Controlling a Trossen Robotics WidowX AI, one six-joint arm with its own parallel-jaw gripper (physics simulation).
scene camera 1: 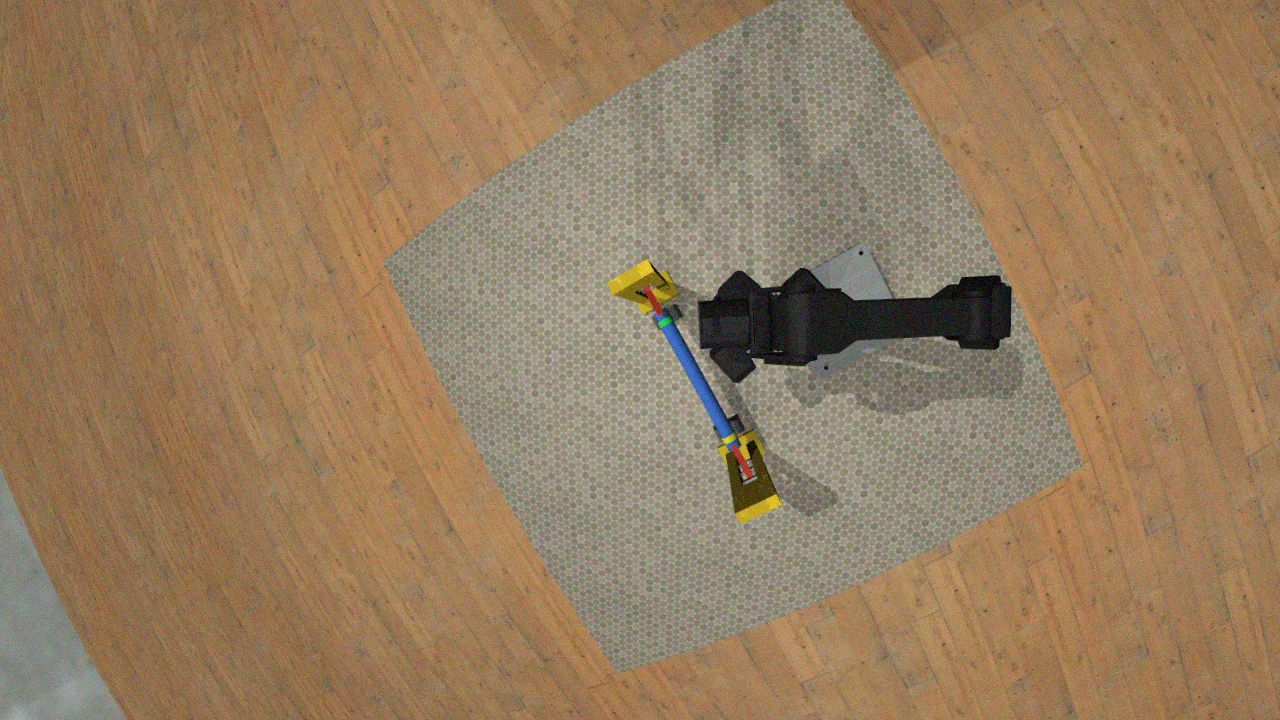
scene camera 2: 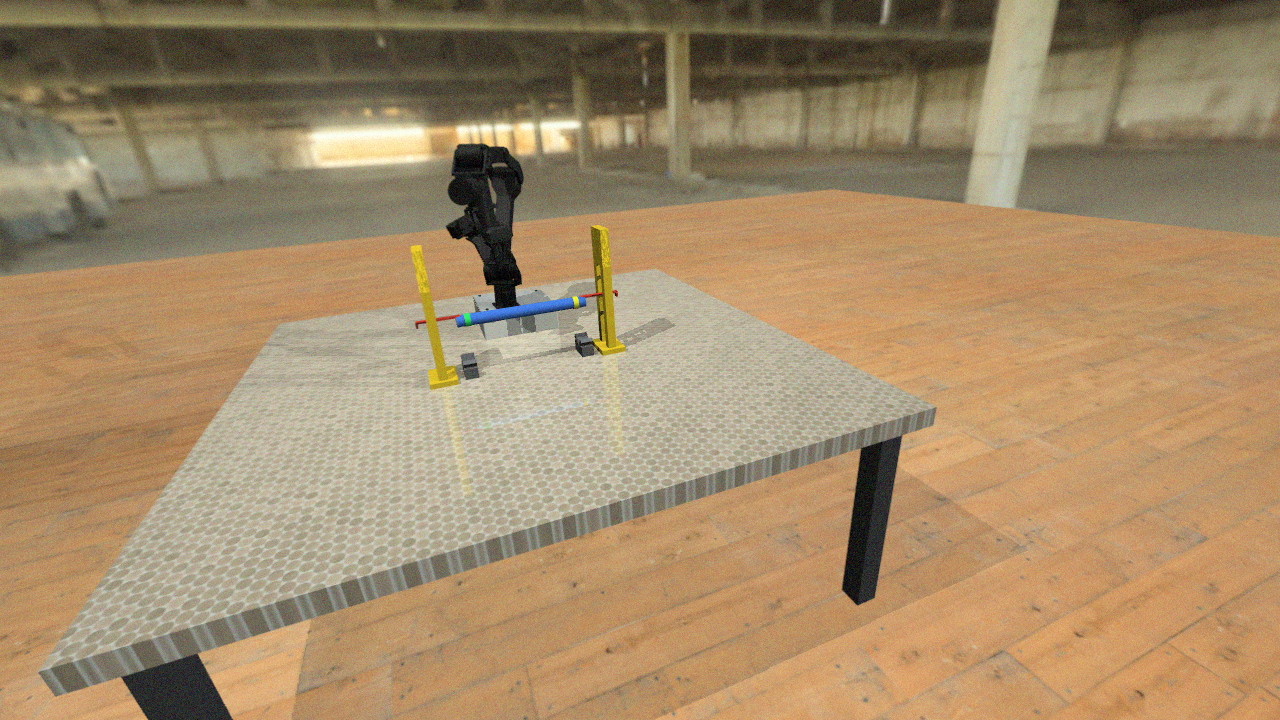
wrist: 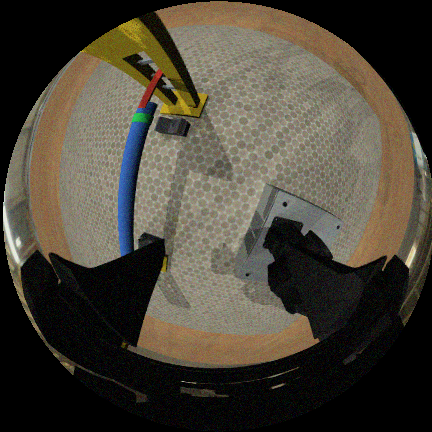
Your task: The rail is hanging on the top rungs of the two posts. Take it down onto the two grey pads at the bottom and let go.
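Places are measured from the arm's base along level axes (x left, y back, z up), in centimetres.
Where they show: gripper, fingertip midpoint: [scene camera 2: 493,266] [wrist: 227,249]; arm's base at its link origin: [scene camera 2: 506,305] [wrist: 282,234].
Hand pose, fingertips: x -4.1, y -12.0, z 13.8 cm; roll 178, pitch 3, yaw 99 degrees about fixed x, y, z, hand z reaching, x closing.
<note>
Things, the pixels of their top centre, and the offset from my fingertips. "spot": a spot on its surface instead. Level surfaces: height alone.
- blue rail at its top centre: [wrist: 119,209] [scene camera 1: 698,381] [scene camera 2: 522,304] dz -6.7, dx +2.4, dy -14.0 cm
- yellow-band-side post at a spot on its surface: [scene camera 1: 757,510] spot: dz +8.7, dx +22.4, dy -15.8 cm
- tiled table at its surface level: dz -21.3 cm
The blue rail [scene camera 1: 698,380] [scene camera 2: 523,311] [wrist: 126,185] hangs level between two yellow posts, well above the table. Its red end pins reach into the green-band-side post [scene camera 1: 631,279] [scene camera 2: 435,340] [wrist: 115,45] and the yellow-band-side post [scene camera 1: 757,510] [scene camera 2: 604,250]. The grey pads, one by the green-band-side post [scene camera 1: 674,312] [scene camera 2: 469,365] [wrist: 172,126] and one by the other post [scene camera 1: 735,423] [scene camera 2: 584,344] [wrist: 150,239], stand on the table below. My gripper [scene camera 1: 735,324] [scene camera 2: 474,231] [wrist: 227,249] is open and empty, above and beside the rail on the base side. In the wrist view its left finger hides the rail's far end.
My grey base plate [scene camera 1: 854,273] [wrist: 315,212] lies on the tiled table [scene camera 1: 537,358] [scene camera 2: 358,465] [wrist: 300,125], on the gripper's side of the rail. The posts rise above the rail at both ends. Wooden floor surrounds the table.
</note>
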